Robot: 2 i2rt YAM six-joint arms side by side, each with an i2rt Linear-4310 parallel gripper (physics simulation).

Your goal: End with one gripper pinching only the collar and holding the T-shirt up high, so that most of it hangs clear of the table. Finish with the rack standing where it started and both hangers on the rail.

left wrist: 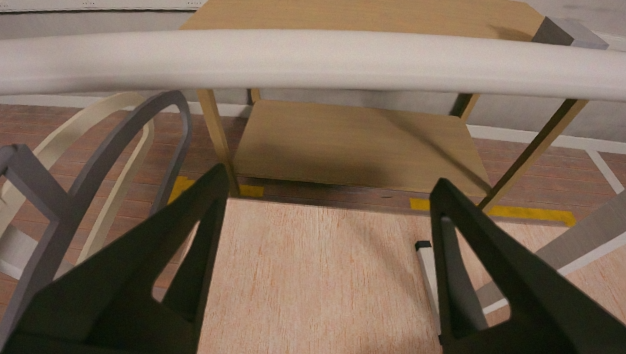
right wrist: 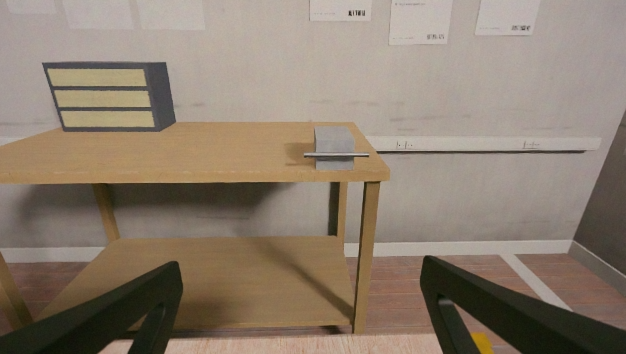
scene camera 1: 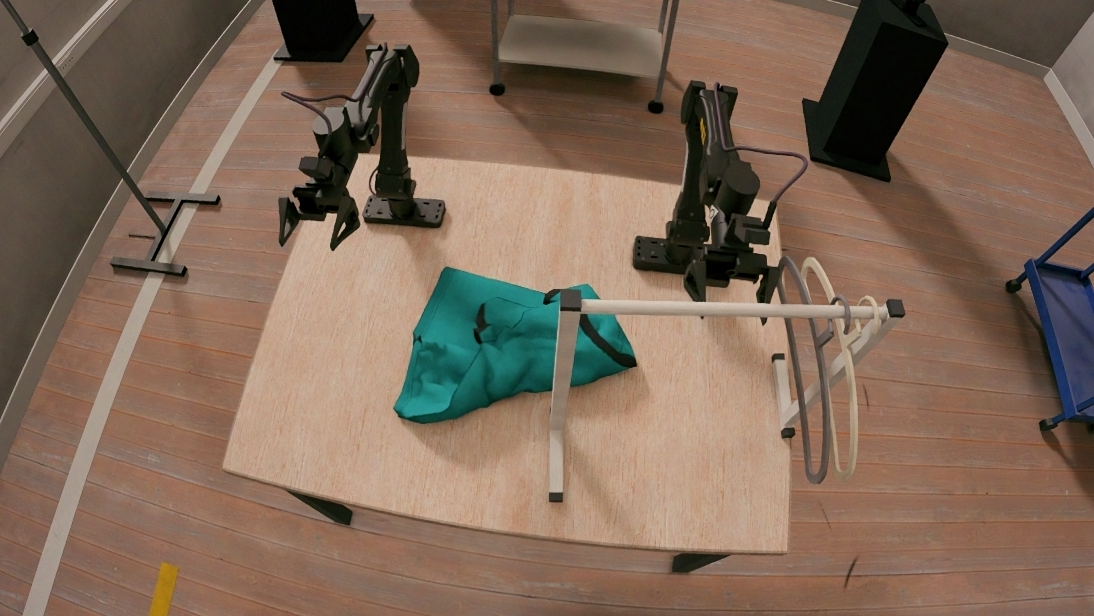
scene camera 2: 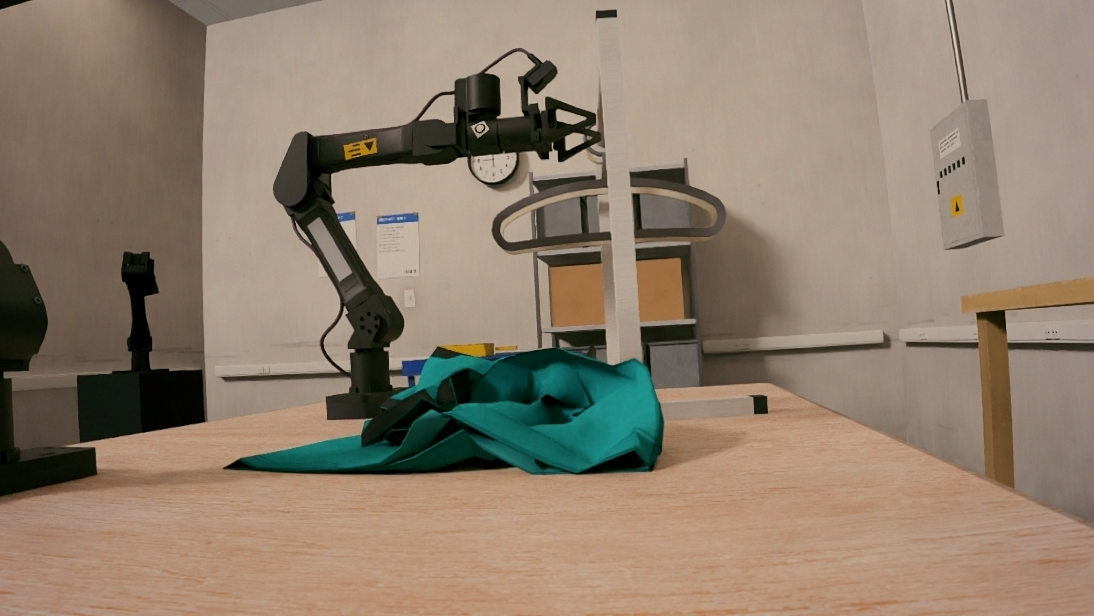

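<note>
The teal T-shirt [scene camera 1: 520, 344] [scene camera 2: 566, 413] lies crumpled on the table, with black bands in its folds; which band is the collar I cannot tell. The white rack [scene camera 1: 563, 382] [scene camera 2: 621, 267] [left wrist: 310, 60] stands upright. A grey hanger [scene camera 1: 824, 397] [left wrist: 100, 155] and a cream hanger [scene camera 1: 853, 413] [left wrist: 75, 122] hang on its rail, near the right end in scene camera 1. My left gripper [scene camera 1: 732, 312] [scene camera 2: 597, 127] [left wrist: 331, 179] is open and empty, raised beside the rail. My right gripper [scene camera 1: 309, 243] [right wrist: 303, 271] is open and empty, raised near the table's left edge in scene camera 1.
The rack's left upright and foot in scene camera 1 stand close to the shirt, partly covering it from view. Both hangers hang past the right edge of the table [scene camera 1: 321, 428]. A wooden workbench [right wrist: 225, 150] stands beyond the table.
</note>
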